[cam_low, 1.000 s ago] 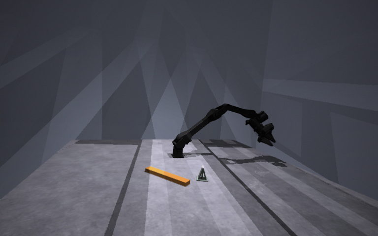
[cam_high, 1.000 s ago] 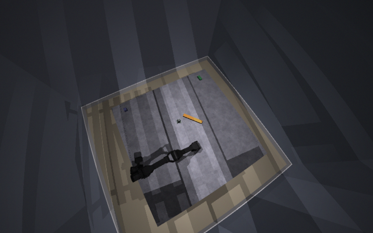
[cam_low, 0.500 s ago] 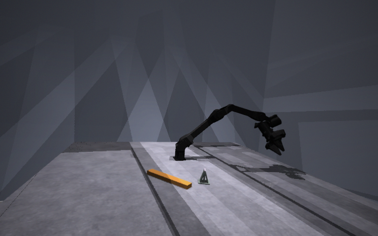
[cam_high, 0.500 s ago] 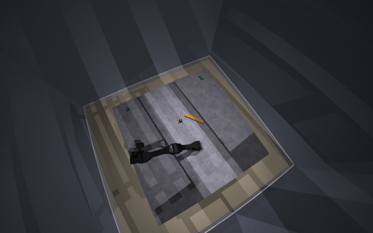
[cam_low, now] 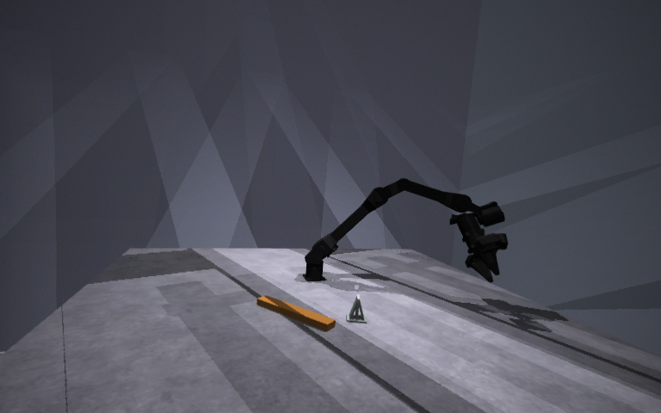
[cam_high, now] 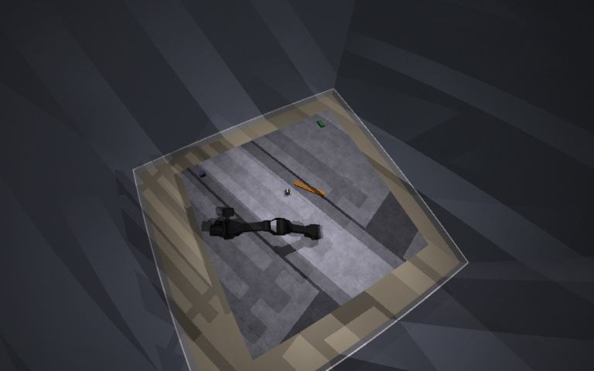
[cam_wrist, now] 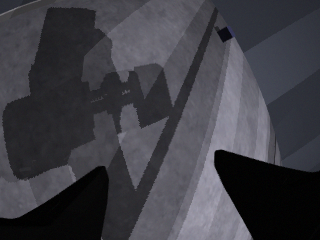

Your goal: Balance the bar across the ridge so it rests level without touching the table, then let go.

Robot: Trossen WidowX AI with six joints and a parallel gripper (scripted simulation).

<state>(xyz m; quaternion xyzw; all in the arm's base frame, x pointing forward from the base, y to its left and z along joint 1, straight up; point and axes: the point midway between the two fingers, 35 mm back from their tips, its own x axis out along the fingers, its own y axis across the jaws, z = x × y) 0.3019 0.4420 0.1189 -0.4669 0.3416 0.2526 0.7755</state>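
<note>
The orange bar lies 570 mm to the right of my gripper tip, 80 mm below it and 40 mm behind it. Round my gripper tip: small green block (940 mm to the right, 420 mm ahead, 80 mm below); then small blue block (420 mm ahead, 80 mm below, 60 mm to the left).
</note>
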